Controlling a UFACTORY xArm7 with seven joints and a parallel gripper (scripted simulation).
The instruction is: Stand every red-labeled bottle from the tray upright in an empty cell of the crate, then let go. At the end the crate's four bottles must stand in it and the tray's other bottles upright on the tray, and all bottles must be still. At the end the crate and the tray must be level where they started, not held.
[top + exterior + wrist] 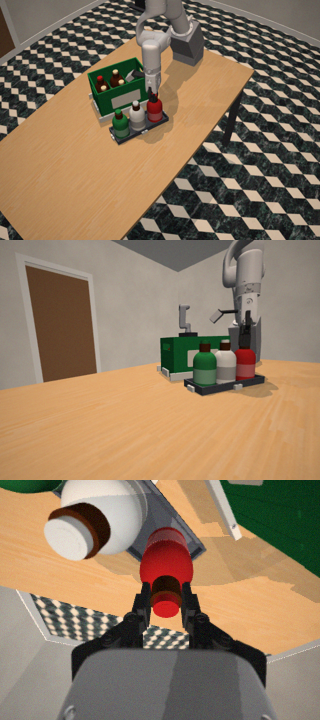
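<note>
Now: hand 70 mm above the red-labeled bottle. Also, from my hand: tray: 140 mm below, 90 mm ahead, 20 mm to the right; green bottle: 170 mm ahead, 70 mm below, 40 mm to the right; white bottle: 90 mm ahead, 70 mm below, 20 mm to the right.
</note>
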